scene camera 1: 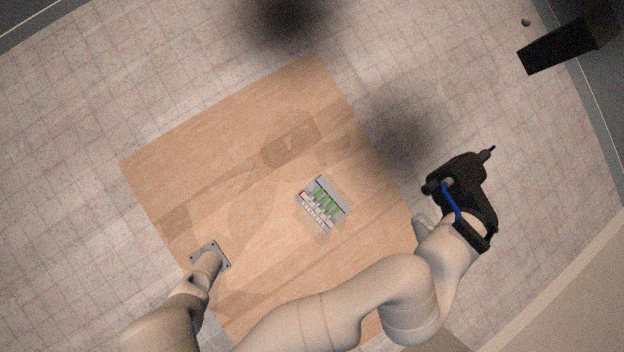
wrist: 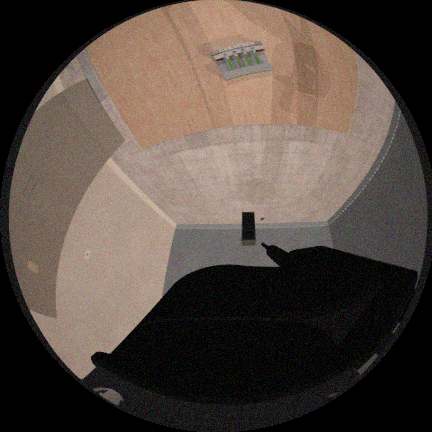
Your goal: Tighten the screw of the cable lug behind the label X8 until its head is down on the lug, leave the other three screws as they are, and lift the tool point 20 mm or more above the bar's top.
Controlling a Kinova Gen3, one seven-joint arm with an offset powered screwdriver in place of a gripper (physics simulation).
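Frame: origin at the arm's base, x ahead, y left, z up, level; metres.
Where they show: end effector, tool point: [scene camera 1: 494, 146] [wrist: 261, 243]; arm's base, origin of the base link: [scene camera 1: 210, 262].
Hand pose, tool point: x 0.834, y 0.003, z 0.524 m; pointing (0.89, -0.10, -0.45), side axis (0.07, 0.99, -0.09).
Each offset is from my tool point to the centre of the thing. Level surfaces: height alone.
The terminal unit @(dx -0.342, dy -0.008, dz -0.510 m) [scene camera 1: 336, 192] [wrist: 248, 72] lies on the wooden table top @(dz -0.535 m) [scene camera 1: 260, 90] [wrist: 150, 75], with a pale label strip @(dx -0.398, dy -0.022, dz -0.495 m) [scene camera 1: 313, 214] along one side and several short green cables [scene camera 1: 327, 204] [wrist: 240, 63] running from the lugs. The labels are too small to read, so X8 cannot be told apart. The screw heads and their heights are too small to tell. My black screwdriver [scene camera 1: 493, 147] [wrist: 263, 244] has no fingers. Its thin tip is in free space, well off to the side of the unit and apart from it, past the table's edge in scene camera 1.
The pale arm [scene camera 1: 325, 320] reaches across the lower part of scene camera 1 from its grey base plate [scene camera 1: 219, 250]. A black box-shaped post [scene camera 1: 555, 47] [wrist: 248, 226] and a small round object [scene camera 1: 525, 22] [wrist: 262, 218] are near the far wall. Dark blurred patches cover parts of scene camera 1.
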